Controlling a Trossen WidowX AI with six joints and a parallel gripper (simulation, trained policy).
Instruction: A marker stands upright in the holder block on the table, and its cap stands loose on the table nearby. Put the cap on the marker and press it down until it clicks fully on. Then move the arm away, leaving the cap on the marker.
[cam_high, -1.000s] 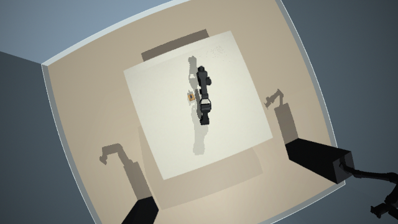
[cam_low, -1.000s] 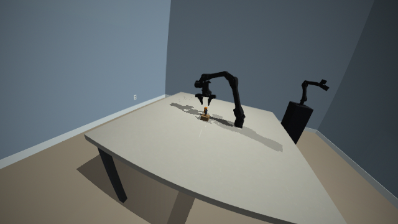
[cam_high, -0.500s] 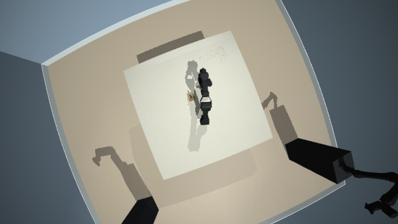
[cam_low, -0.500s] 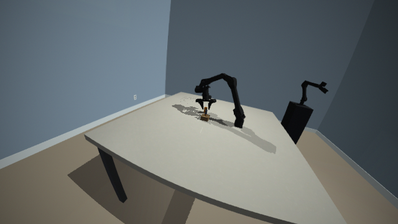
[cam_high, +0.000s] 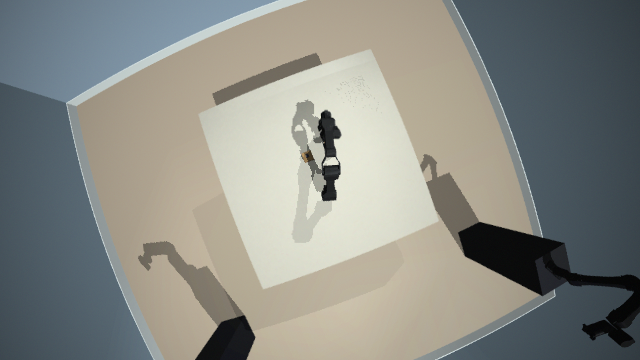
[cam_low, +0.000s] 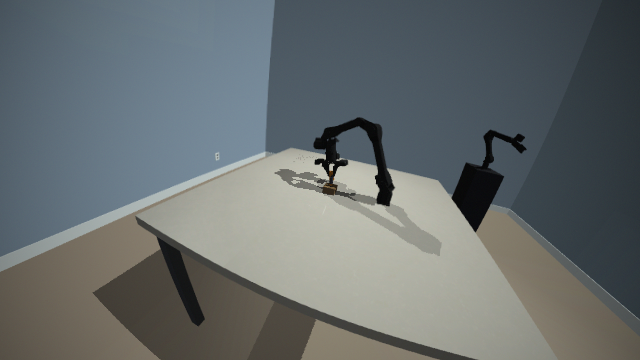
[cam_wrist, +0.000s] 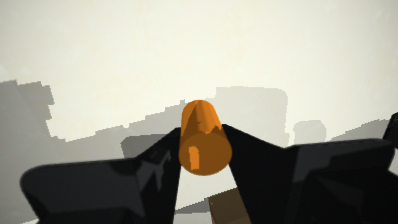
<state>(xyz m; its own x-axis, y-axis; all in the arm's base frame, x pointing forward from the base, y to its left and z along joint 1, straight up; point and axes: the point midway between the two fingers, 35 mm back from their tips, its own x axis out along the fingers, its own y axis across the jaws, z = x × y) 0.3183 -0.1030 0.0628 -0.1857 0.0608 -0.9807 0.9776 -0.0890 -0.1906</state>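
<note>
The tan holder block is 3 cm behind my gripper tip, 14 cm to the left of it and 1 cm below it. The rest, counted from my gripper tip: orange cap 1 cm above.
</note>
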